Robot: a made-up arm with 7 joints.
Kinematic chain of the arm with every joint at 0, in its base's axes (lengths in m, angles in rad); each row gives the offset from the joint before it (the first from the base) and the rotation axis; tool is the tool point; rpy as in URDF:
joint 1: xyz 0 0 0.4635 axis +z
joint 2: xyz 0 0 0 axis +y
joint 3: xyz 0 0 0.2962 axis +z
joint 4: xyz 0.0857 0 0 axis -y
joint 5: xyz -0.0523 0 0.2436 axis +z
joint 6: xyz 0 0 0 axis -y
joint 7: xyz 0.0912 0 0 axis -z
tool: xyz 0 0 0 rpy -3.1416 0 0
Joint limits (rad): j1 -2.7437..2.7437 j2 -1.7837..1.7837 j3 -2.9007..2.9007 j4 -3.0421..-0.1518 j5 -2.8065..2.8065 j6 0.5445..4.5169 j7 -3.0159..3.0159
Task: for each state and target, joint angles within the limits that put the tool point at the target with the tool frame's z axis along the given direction. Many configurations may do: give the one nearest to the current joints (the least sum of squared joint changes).
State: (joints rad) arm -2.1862 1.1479 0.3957 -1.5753 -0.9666 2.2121 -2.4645
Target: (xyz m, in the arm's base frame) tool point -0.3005 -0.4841 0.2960 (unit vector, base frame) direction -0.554 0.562 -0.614
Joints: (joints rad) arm -2.2347 1.1615 0.0908 -1.2862 -1.0724 1.9147 -2.4645
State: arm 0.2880 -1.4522 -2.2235 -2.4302 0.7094 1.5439 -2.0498
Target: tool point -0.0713 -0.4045 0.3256 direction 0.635 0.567 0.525
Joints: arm 0.3379 -1.3894 -2.0397 -2.0538 0.4669 1.3652 -2.0498
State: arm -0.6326 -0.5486 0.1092 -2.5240 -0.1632 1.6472 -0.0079
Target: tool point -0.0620 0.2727 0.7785 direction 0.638 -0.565 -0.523
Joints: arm -0.1160 -1.3688 0.7403 -2.1367 -0.1094 1.4848 -0.0079
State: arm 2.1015 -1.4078 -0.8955 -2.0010 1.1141 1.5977 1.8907
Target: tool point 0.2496 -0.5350 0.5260 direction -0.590 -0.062 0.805
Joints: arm 1.3729 -1.7837 -1.1864 -1.2517 1.6427 1.3651 1.8907
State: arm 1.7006 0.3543 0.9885 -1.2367 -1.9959 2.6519 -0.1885
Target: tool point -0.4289 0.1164 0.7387 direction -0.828 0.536 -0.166
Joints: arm 1.9370 0.5132 1.1019 -1.4235 -1.8355 2.6806 -0.1885
